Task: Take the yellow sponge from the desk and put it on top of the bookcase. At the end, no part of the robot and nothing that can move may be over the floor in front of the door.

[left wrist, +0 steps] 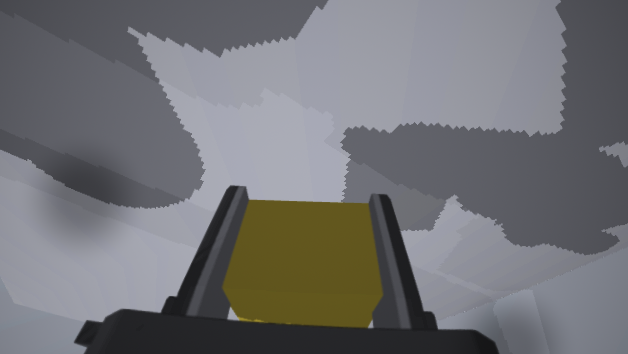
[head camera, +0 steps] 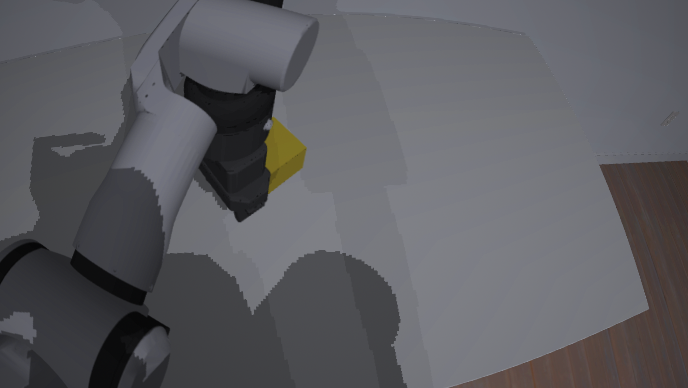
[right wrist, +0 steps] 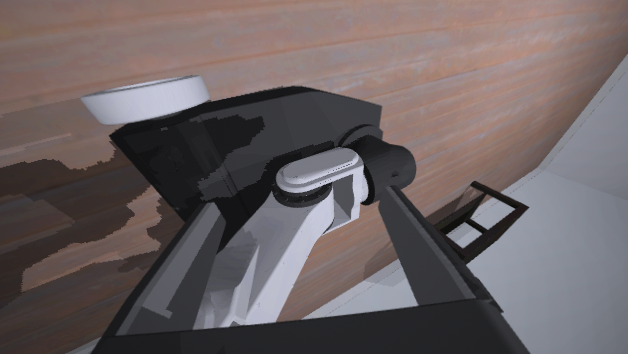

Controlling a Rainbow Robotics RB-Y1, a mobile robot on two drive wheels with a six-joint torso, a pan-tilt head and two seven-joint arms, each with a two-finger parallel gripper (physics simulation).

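Frame: origin at the robot's base, x ahead, y left, z up, level; centimetres.
Where they show: left gripper, between the fingertips: point(left wrist: 308, 202) point(head camera: 227, 196); right gripper, between the fingertips: point(right wrist: 301, 204).
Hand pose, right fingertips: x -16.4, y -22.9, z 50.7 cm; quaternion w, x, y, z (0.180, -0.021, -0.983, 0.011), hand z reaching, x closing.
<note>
After its pixels a point has its place.
The yellow sponge point(head camera: 287, 156) {y -5.8, x 65.5, z 84.7 cm} point(left wrist: 302, 250) {y 1.7, x 63.0, z 83.1 cm} is a block gripped between both fingers of my left gripper point(head camera: 252, 200) {y 1.8, x 63.1, z 80.4 cm} point(left wrist: 308, 202) {y 1.8, x 63.1, z 80.4 cm}, which is shut on it. In the left wrist view the fingers press its two sides. The sponge appears held above the pale grey desk point(head camera: 500, 175) {y -42.1, x 69.2, z 72.1 cm} point(left wrist: 425, 60) {y 10.1, x 66.3, z 72.1 cm}; in the head view the gripper hides part of it. My right gripper point(right wrist: 301, 204) {y -22.9, x -16.4, z 50.7 cm} is open and empty, over the side of my own body. The bookcase and the door cannot be made out in these views.
Wooden floor point(head camera: 645, 210) {y -189.6, x 87.2, z 0.1 cm} point(right wrist: 450, 40) {y -28.7, x -106.7, z 0.1 cm} lies beyond the desk's right and lower right edges. A pale wall point(head camera: 625, 100) {y -142.1, x 116.7, z 48.6 cm} stands at the upper right. In the right wrist view are my black base point(right wrist: 310, 120) {y -15.7, x -31.2, z 17.0 cm}, a white wheel point(right wrist: 150, 102) and a dark open frame point(right wrist: 501, 223) {y 100.5, x -184.1, z 42.2 cm}.
</note>
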